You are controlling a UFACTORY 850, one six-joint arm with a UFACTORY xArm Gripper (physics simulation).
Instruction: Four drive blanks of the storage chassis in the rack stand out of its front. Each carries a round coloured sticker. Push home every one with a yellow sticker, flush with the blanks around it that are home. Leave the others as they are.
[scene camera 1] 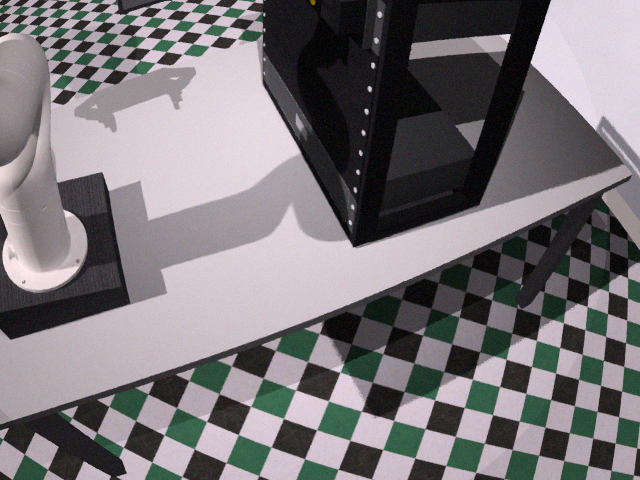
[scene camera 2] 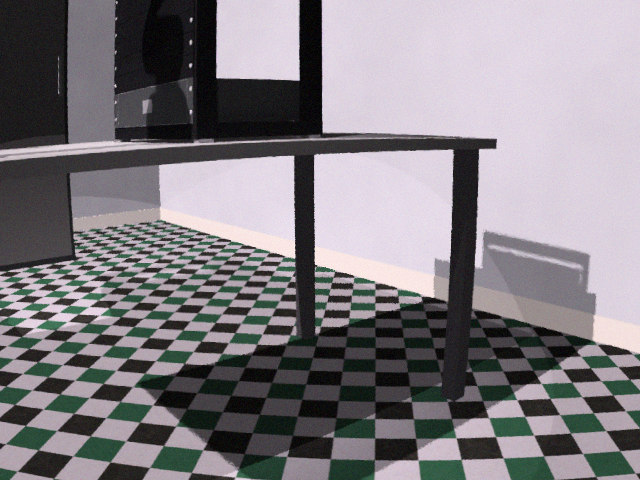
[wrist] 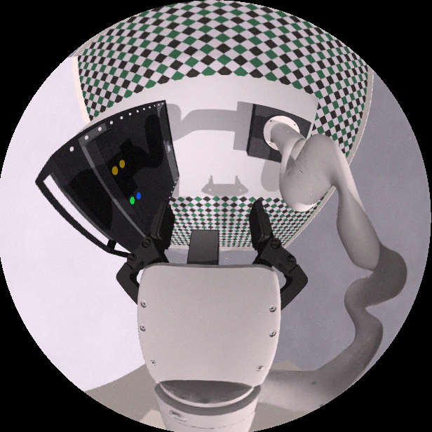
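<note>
The black rack (scene camera 1: 374,155) (scene camera 2: 310,77) (wrist: 104,126) stands on the table. In the wrist view its dark front is at the left. Two yellow stickers (wrist: 115,170) (wrist: 122,164) sit close together on it, with a green sticker (wrist: 132,200) and a blue sticker (wrist: 138,195) farther down the view. Part of a yellow sticker (scene camera 1: 312,1) shows at the top edge of scene camera 1. The blanks are too dark to tell how far each stands out. My gripper (wrist: 210,208) is open and empty, apart from the rack's front; neither scene view shows it.
The white table (scene camera 1: 232,310) (scene camera 2: 361,146) (wrist: 225,90) bears the rack and the dark base block (scene camera 1: 98,222) (wrist: 257,142) of the arm (scene camera 1: 25,103) (wrist: 310,175). A dark cabinet (scene camera 2: 31,67) (wrist: 204,245) stands beyond the table. A pale wall (scene camera 2: 465,67) is behind the rack.
</note>
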